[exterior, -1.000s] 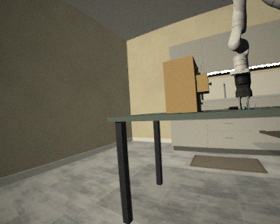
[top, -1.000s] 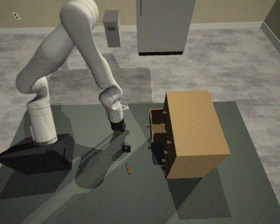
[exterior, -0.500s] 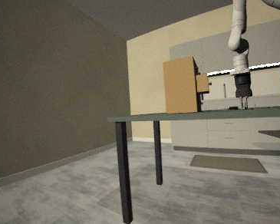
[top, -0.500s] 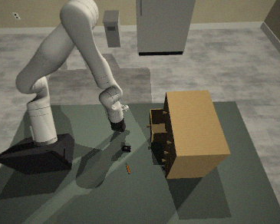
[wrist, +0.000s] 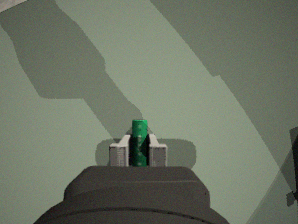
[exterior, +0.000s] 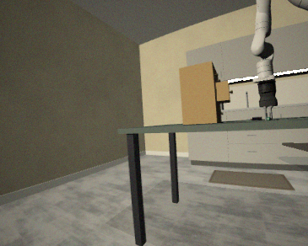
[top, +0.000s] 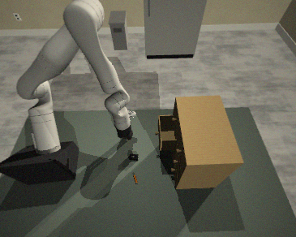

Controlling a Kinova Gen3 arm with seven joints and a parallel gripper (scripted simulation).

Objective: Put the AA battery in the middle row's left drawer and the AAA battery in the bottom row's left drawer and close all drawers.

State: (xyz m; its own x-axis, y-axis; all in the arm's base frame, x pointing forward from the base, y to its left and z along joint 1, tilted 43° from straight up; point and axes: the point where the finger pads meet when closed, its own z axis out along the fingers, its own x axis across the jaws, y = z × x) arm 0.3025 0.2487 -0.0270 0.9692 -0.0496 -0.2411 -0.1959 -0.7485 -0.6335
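My gripper is now 120 mm to the left of the small black block, 50 mm short of it and 10 mm above it. Also, from my hand: thin orange battery 240 mm to the right, 60 mm ahead, 10 mm below; then green battery 10 mm below.
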